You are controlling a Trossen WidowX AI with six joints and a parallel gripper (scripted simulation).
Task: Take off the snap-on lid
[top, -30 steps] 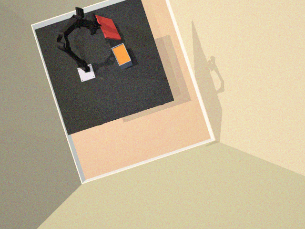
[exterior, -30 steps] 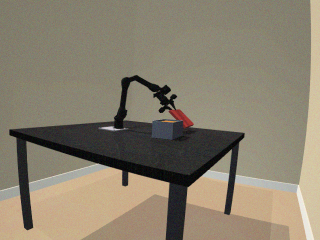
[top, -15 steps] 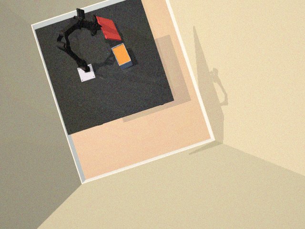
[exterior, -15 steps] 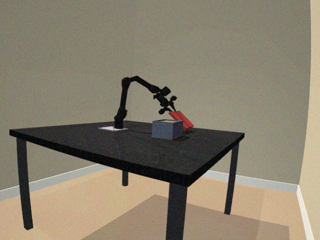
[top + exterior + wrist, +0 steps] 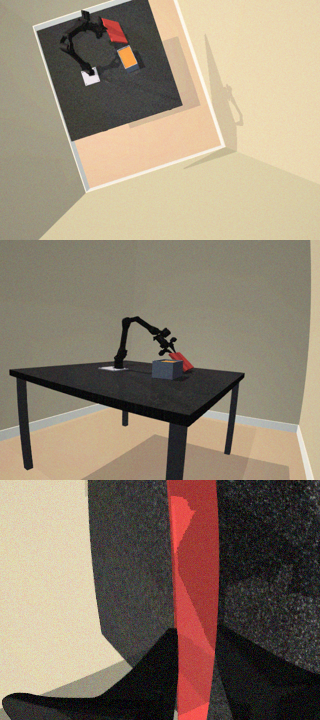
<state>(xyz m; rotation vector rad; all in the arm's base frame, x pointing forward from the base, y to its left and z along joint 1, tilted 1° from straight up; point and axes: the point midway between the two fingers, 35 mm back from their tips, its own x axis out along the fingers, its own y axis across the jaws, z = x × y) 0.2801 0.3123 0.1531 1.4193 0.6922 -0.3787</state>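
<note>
The red lid is 60 mm ahead of my gripper tip, 50 mm below it and 10 mm to the left of it. The rest, counted from my gripper tip: blue-grey storage box 290 mm to the right, 130 mm ahead, 80 mm below.
</note>
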